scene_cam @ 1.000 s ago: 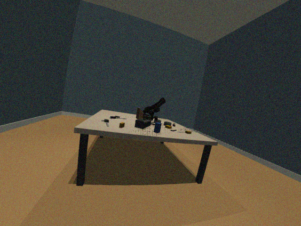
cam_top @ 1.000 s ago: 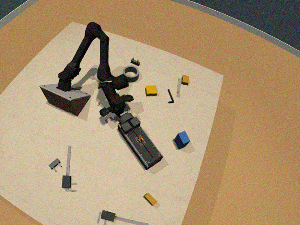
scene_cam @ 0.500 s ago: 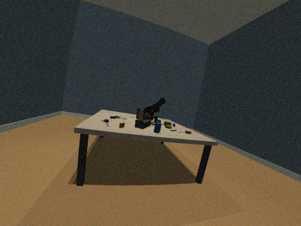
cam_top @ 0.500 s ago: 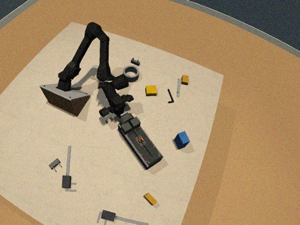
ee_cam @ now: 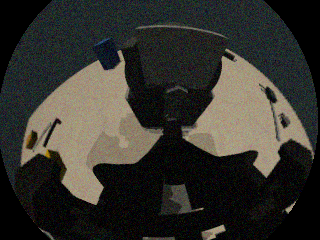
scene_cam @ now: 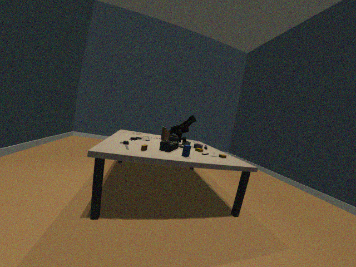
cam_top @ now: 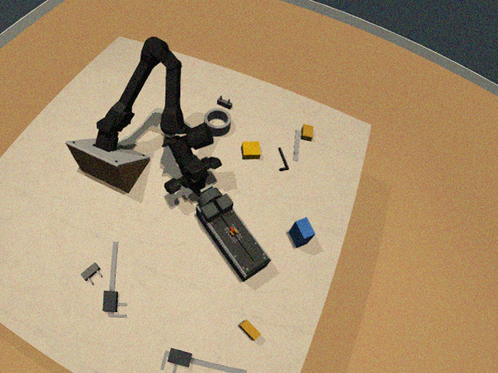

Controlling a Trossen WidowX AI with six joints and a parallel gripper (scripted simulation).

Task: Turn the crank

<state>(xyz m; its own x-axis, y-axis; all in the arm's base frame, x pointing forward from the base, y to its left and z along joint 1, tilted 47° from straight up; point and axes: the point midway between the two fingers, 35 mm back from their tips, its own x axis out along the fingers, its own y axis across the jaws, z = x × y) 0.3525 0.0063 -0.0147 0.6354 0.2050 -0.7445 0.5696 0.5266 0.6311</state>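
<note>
My gripper tip is now 2 cm past the crank handle, 1 cm to the right of it and 3 cm below it. From my gripper tip the other things lie so: yellow block (8 cm ahead, 25 cm to the left, 2 cm below); then red pointer (12 cm ahead, 9 cm to the right, 5 cm above); then black hex key (21 cm ahead, 24 cm to the left, 3 cm below).
</note>
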